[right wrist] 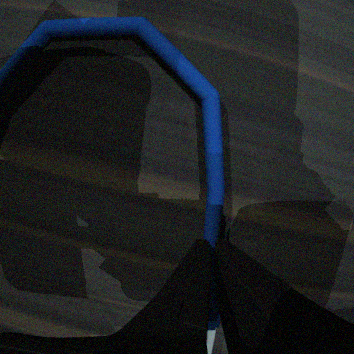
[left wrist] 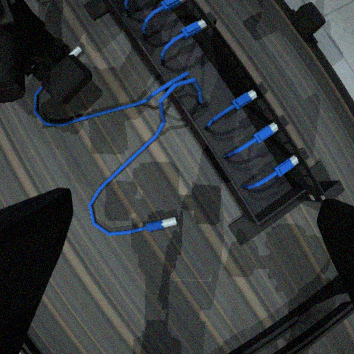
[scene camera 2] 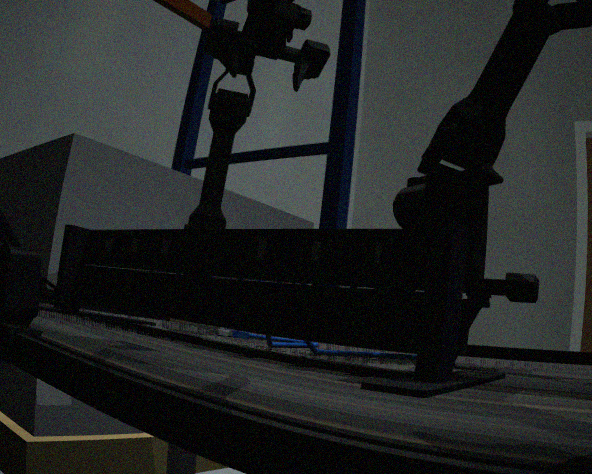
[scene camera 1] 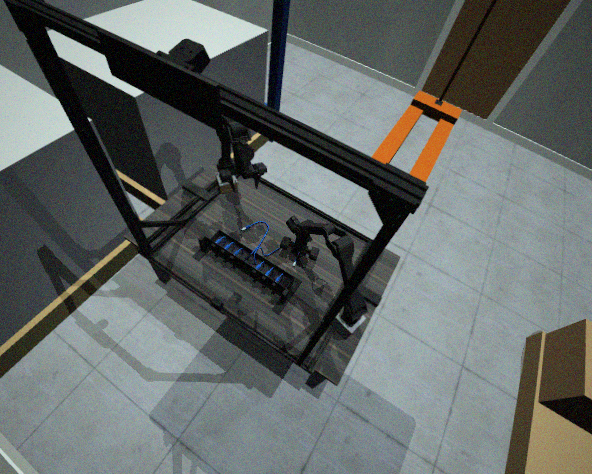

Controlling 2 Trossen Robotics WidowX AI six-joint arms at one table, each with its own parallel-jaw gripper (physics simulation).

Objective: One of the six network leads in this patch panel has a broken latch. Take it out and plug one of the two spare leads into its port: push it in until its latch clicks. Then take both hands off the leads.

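Places are measured from the left arm's base along level axes (x ahead, y left, z up), in millimetres.
Pixels of known places: left gripper, between the fingertips: (left wrist: 200,206) (scene camera 2: 266,82) (scene camera 1: 245,190); right gripper, between the fingertips: (right wrist: 209,250) (left wrist: 56,70) (scene camera 1: 297,256); right arm's base, origin of its link: (scene camera 1: 350,317).
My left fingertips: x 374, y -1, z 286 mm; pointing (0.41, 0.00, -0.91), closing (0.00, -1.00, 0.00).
Behind a point stands the place of what it marks.
The patch panel (scene camera 1: 291,288) @(x 716, y 111, z -65 mm) (scene camera 2: 250,305) @(x 610, y -38, z -26 mm) (left wrist: 281,205) stands on the table with several blue leads (left wrist: 245,100) @(x 497, y -92, z 26 mm) in its ports. Which latch is broken cannot be told. One spare lead (scene camera 1: 260,223) @(x 303, y 88, z -66 mm) (left wrist: 125,162) @(x 414, y 74, z -63 mm) lies on the table, its clear plug tip pointing right in the left wrist view. My right gripper (scene camera 1: 297,258) @(x 567, y 205, z -64 mm) (right wrist: 209,250) @(x 567, y 205, z -64 mm) is shut on the plug of the other spare lead (left wrist: 95,116) @(x 489, y 128, z -64 mm) (right wrist: 213,150) @(x 539, y 229, z -63 mm), low over the table; its clear tip sticks out past the fingers. My left gripper (scene camera 2: 265,82) @(x 374, y -1, z 286 mm) (left wrist: 200,206) @(x 374, y -1, z 286 mm) is open and empty, high above the table.
A black gantry frame (scene camera 1: 320,142) @(x 915, y -57, z 971 mm) spans the table (left wrist: 105,270) @(x 236, y 102, z -69 mm). Both spare leads run back to the middle of the panel, where their cables lie close together. Black rails edge the table. The panel's end post (scene camera 2: 442,325) @(x 776, y 43, z -28 mm) hides my right fingertips in scene camera 2.
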